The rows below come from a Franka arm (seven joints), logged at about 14 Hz.
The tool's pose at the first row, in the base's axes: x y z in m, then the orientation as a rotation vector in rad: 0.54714 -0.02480 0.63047 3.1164 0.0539 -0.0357
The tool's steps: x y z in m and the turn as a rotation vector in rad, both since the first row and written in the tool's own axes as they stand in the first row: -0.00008 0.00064 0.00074 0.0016 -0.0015 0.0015; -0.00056 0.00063 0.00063 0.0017 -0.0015 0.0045; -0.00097 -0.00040 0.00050 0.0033 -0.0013 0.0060; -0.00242 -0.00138 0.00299 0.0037 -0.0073 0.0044; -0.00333 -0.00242 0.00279 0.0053 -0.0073 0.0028; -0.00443 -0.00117 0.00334 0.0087 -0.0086 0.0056; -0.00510 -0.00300 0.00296 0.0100 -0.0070 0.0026; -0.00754 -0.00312 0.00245 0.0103 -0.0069 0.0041; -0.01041 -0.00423 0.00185 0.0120 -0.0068 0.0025; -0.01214 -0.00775 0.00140 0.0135 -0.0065 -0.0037; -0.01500 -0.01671 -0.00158 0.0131 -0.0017 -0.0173; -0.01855 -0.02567 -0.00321 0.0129 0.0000 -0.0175; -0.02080 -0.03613 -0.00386 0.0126 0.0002 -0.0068; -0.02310 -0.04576 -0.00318 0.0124 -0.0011 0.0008; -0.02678 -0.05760 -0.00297 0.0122 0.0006 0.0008
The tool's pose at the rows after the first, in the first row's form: 0.54707 -0.02546 0.62975 3.1180 0.0515 -0.0381; 0.54659 -0.02546 0.62987 3.1181 0.0469 -0.0380; 0.54615 -0.02445 0.62998 3.1197 0.0445 -0.0377; 0.54461 -0.02358 0.62750 3.1199 0.0469 -0.0471; 0.54367 -0.02257 0.62770 3.1215 0.0494 -0.0472; 0.54260 -0.02387 0.62721 3.1248 0.0450 -0.0494; 0.54187 -0.02205 0.62756 3.1262 0.0497 -0.0470; 0.53944 -0.02200 0.62812 3.1265 0.0473 -0.0468; 0.53655 -0.02098 0.62876 3.1282 0.0498 -0.0467; 0.53471 -0.01751 0.62917 3.1296 0.0596 -0.0465; 0.53161 -0.00858 0.63200 3.1290 0.0809 -0.0392; 0.52778 0.00029 0.63349 3.1289 0.0813 -0.0365; 0.52519 0.01068 0.63394 3.1289 0.0645 -0.0360; 0.52254 0.02021 0.63308 3.1288 0.0526 -0.0379; 0.51844 0.03190 0.63267 3.1286 0.0526 -0.0352
